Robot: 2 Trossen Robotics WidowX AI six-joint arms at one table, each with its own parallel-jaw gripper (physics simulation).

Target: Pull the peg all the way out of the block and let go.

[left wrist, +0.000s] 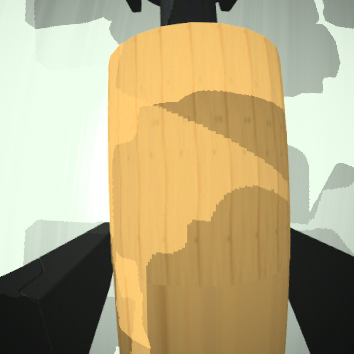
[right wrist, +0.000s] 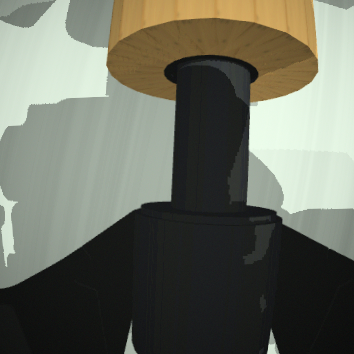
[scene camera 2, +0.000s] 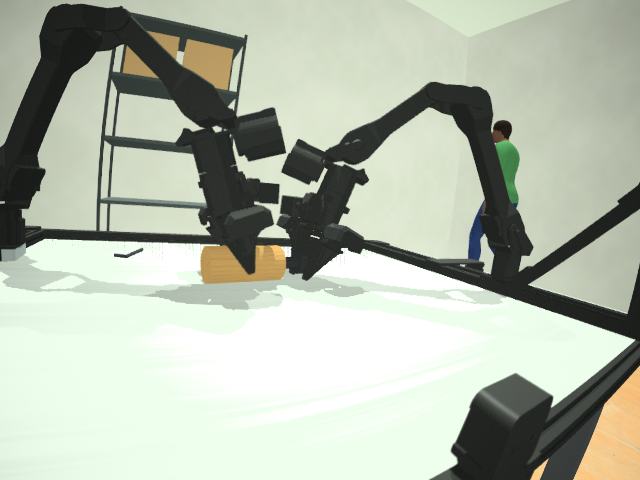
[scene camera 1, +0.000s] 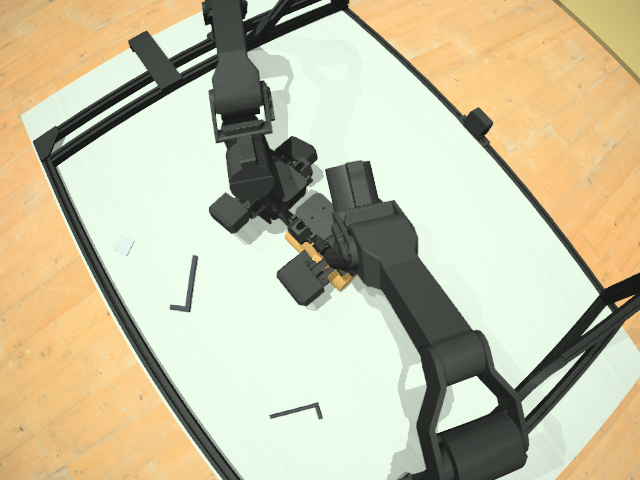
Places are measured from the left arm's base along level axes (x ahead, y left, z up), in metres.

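Pixels of known places: left gripper, between the fingertips: point(left wrist: 197, 237) point(scene camera 2: 244, 269) point(scene camera 1: 322, 252); right gripper, between the fingertips: point(left wrist: 180, 5) point(right wrist: 196, 222) point(scene camera 2: 297, 276) point(scene camera 1: 277, 214); left arm's base, origin of its link: point(scene camera 2: 0, 245); right arm's base, origin of its link: point(scene camera 2: 503, 279).
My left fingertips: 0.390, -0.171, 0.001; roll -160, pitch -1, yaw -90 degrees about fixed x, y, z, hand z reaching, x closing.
For each thing: its top centre in the pictures, then the offset to it from my left fingertips, as dx, dy, dz. "pt": a spot on its surface instead.
- orange wooden cylinder block, centre of its top: point(left wrist: 216, 280) point(scene camera 1: 325, 246) point(scene camera 2: 244, 245) -0.003, +0.000, +0.036
- black peg, centre of its top: point(right wrist: 226, 104) point(scene camera 1: 290, 216) point(scene camera 2: 285, 251) +0.071, +0.006, +0.027
- small pale square, a spot on its surface: point(scene camera 1: 124, 245) pt +0.232, +0.249, -0.017
The orange wooden cylinder block point(scene camera 1: 341, 280) point(scene camera 2: 219, 264) point(left wrist: 200, 165) point(right wrist: 215, 37) lies on its side at the table's middle. My left gripper point(scene camera 2: 250, 266) point(left wrist: 197, 237) is shut on the block, one finger on each side. The black peg point(scene camera 2: 291, 262) point(left wrist: 189, 12) point(right wrist: 202, 280) has a wide head and a thinner shaft, which runs into the hole in the block's end face. My right gripper point(scene camera 2: 301, 269) point(right wrist: 196, 222) is shut on the peg's head. The shaft between head and block shows in the right wrist view. In scene camera 1 the arms hide the peg and the fingertips.
Two dark L-shaped pieces point(scene camera 1: 192, 283) point(scene camera 1: 294, 410) and a small pale square point(scene camera 1: 124, 245) lie on the table. The two wrists stand close together above the block. A dark frame with rails point(scene camera 1: 537, 206) borders the table. A shelf unit point(scene camera 2: 149, 143) and a person point(scene camera 2: 507, 170) stand behind.
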